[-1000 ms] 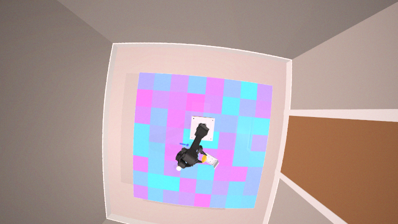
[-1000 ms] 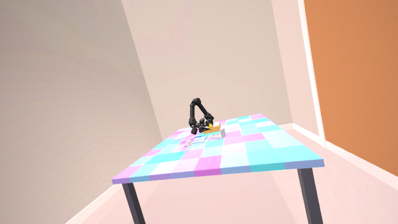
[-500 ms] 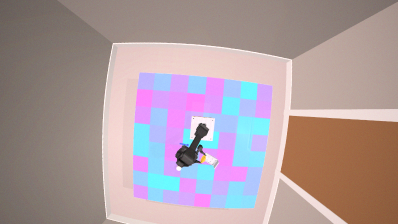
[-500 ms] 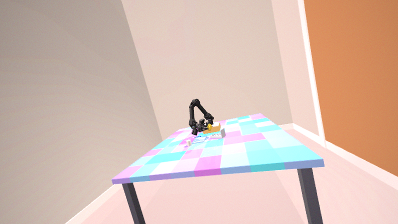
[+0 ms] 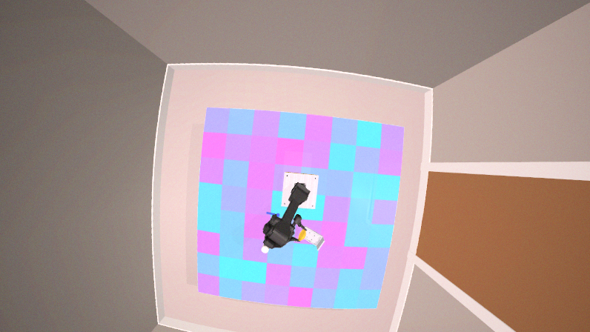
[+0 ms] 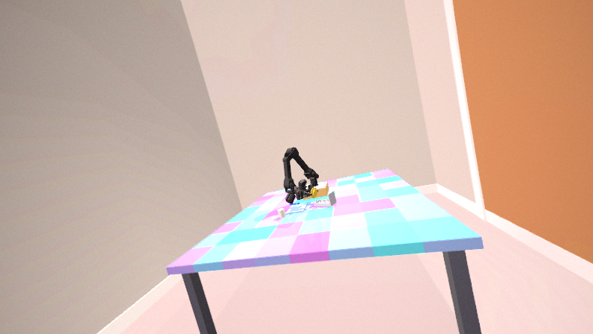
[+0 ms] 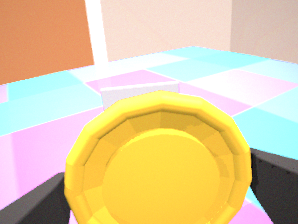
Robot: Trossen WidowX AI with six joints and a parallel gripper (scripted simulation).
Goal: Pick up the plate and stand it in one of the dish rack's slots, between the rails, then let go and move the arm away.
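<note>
Right now my gripper tip is 6 cm above the dish rack, 5 cm to the right of it and 3 cm short of it. Round my gripper tip: yellow plate: 1 cm to the right; then small white cup: 23 cm to the right, 12 cm ahead, 6 cm below; then blue spoon: 18 cm to the right, 10 cm behind, 8 cm below.
</note>
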